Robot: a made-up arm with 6 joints. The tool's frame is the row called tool.
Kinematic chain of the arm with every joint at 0, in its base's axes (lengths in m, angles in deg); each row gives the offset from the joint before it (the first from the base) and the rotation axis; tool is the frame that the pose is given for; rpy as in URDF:
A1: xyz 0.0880 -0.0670 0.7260 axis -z
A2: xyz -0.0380 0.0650 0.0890 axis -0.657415 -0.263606 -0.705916
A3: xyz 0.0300 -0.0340 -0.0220 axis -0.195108 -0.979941 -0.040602
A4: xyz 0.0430 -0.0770 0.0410 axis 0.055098 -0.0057 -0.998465
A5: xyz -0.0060 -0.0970 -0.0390 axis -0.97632 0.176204 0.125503
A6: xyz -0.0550 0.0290 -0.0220 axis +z
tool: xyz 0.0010 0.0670 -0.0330 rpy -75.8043 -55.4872 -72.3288
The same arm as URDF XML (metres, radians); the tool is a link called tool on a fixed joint. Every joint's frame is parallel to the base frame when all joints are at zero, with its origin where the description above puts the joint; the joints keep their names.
<robot name="arm">
<joint name="tool_fixed" type="fixed"><parent link="link6"/><child link="tool"/><origin xyz="0.0010 0.0670 -0.0330" rpy="-1.3230 -0.9684 -1.2624"/></joint>
<joint name="A6" type="continuous"><parent link="link5"/><child link="link6"/><origin xyz="-0.0550 0.0290 -0.0220" rpy="0.0000 0.0000 0.0000"/><axis xyz="0 0 1"/></joint>
<joint name="A5" type="continuous"><parent link="link4"/><child link="link5"/><origin xyz="-0.0060 -0.0970 -0.0390" rpy="0.0000 0.0000 0.0000"/><axis xyz="-0.97632 0.176204 0.125503"/></joint>
<joint name="A4" type="continuous"><parent link="link3"/><child link="link4"/><origin xyz="0.0430 -0.0770 0.0410" rpy="0.0000 0.0000 0.0000"/><axis xyz="0.055098 -0.0057 -0.998465"/></joint>
<joint name="A3" type="continuous"><parent link="link2"/><child link="link3"/><origin xyz="0.0300 -0.0340 -0.0220" rpy="0.0000 0.0000 0.0000"/><axis xyz="-0.195108 -0.979941 -0.040602"/></joint>
<joint name="A2" type="continuous"><parent link="link1"/><child link="link2"/><origin xyz="-0.0380 0.0650 0.0890" rpy="0.0000 0.0000 0.0000"/><axis xyz="-0.657415 -0.263606 -0.705916"/></joint>
<joint name="A1" type="continuous"><parent link="base_link"/><child link="link1"/><origin xyz="0.0880 -0.0670 0.7260" rpy="0.0000 0.0000 0.0000"/><axis xyz="0 0 -1"/></joint>
<link name="base_link"/>
<link name="link1"/>
<link name="link2"/>
<link name="link3"/>
<link name="link4"/>
<link name="link5"/>
<link name="link6"/>
<link name="tool"/>
</robot>

